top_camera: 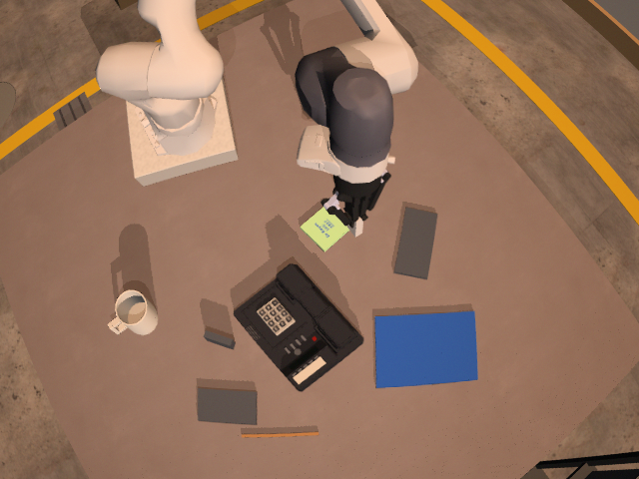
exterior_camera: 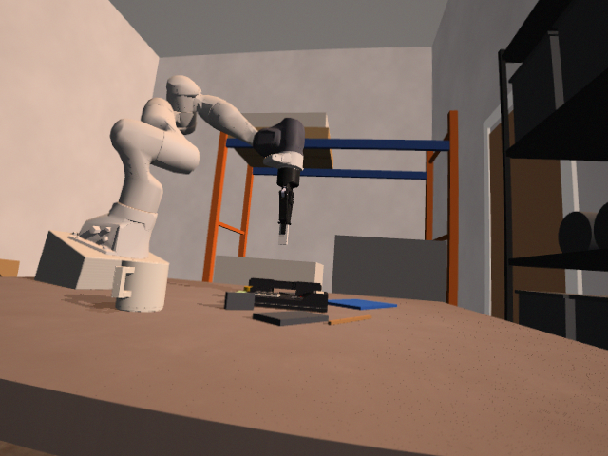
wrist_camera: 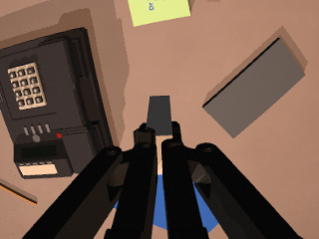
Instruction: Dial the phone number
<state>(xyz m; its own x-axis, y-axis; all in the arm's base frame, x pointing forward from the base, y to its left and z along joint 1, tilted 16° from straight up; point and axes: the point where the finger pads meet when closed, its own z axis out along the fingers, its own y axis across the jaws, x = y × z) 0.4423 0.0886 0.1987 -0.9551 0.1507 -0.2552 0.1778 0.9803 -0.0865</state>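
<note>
The handset is 2 cm ahead of my hand, 13 cm to the right of it and 16 cm below it. Also, from my hand: blue mat (25 cm ahead, 3 cm to the right, 20 cm below); grey block (7 cm behind, 32 cm to the right, 19 cm below); note (10 cm behind, 2 cm to the left, 20 cm below).
</note>
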